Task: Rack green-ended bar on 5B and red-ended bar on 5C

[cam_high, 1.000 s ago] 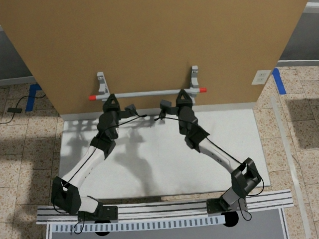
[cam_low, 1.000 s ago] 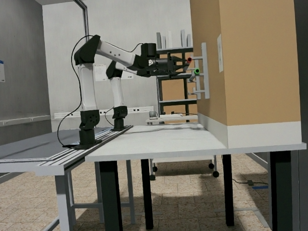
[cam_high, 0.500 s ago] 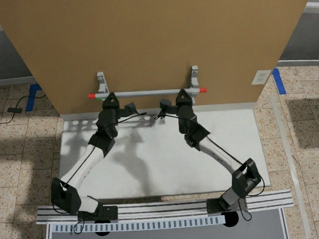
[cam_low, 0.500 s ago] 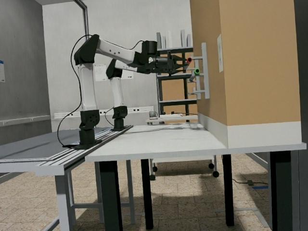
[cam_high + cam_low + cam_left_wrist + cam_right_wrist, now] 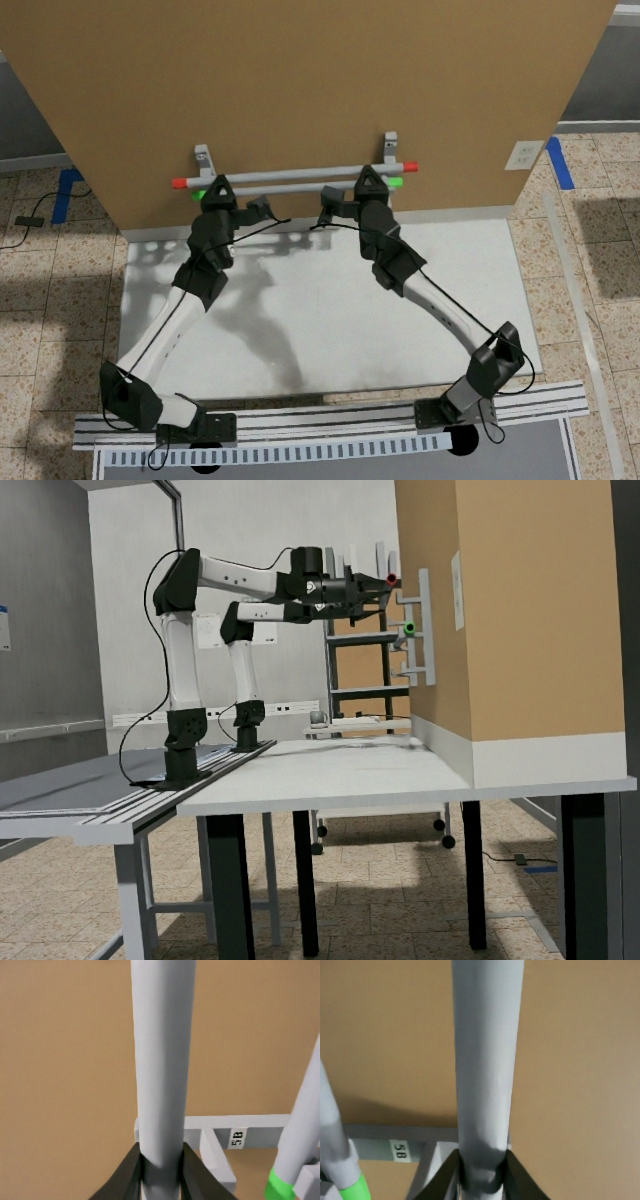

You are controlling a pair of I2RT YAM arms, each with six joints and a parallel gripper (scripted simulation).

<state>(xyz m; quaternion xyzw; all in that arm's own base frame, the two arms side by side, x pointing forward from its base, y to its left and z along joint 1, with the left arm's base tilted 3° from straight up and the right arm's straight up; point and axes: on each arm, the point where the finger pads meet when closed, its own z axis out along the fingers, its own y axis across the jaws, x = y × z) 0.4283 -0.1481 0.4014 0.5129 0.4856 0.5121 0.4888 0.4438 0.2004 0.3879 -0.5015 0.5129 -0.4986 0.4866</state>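
Observation:
My right gripper is now 150 mm to the right of the red-ended bar. Round my right hand: brown wall: 200 mm ahead, 110 mm to the left, 60 mm above; then outlet plate: 400 mm to the right, 90 mm below, 90 mm ahead; then green-ended bar: 150 mm to the left, 100 mm below, 40 mm ahead.

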